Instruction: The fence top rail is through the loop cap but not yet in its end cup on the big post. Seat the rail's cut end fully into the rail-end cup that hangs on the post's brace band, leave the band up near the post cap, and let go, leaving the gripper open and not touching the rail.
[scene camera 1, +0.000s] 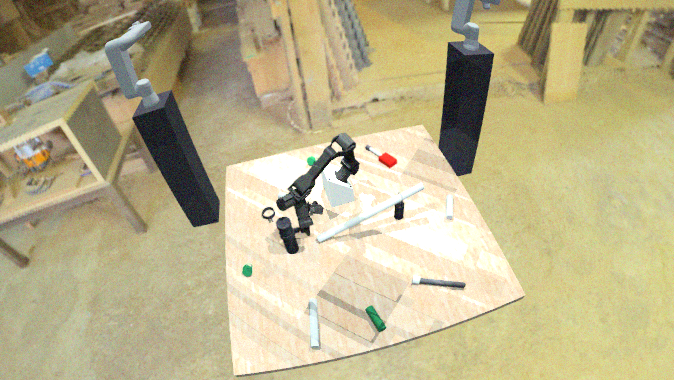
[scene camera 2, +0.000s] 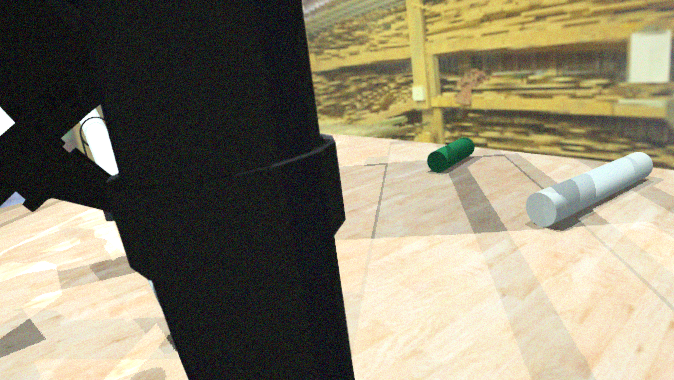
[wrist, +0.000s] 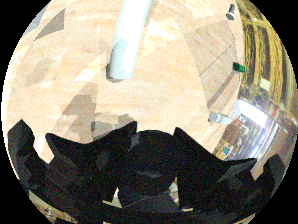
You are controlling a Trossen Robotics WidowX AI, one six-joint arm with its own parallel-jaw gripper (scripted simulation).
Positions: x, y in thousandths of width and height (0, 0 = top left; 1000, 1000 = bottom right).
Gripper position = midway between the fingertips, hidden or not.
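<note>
Looking through the wrist view, I can see my gripper (wrist: 522, 574) and a dark rail-end cup (wrist: 515, 708). Scene camera 2 gives me a green cylinder (scene camera 2: 658, 417), a big dark post (scene camera 2: 274, 257) and a pale grey top rail (scene camera 2: 142, 346), and that rail (scene camera 1: 622, 493) is visible to me from another camera too.
</note>
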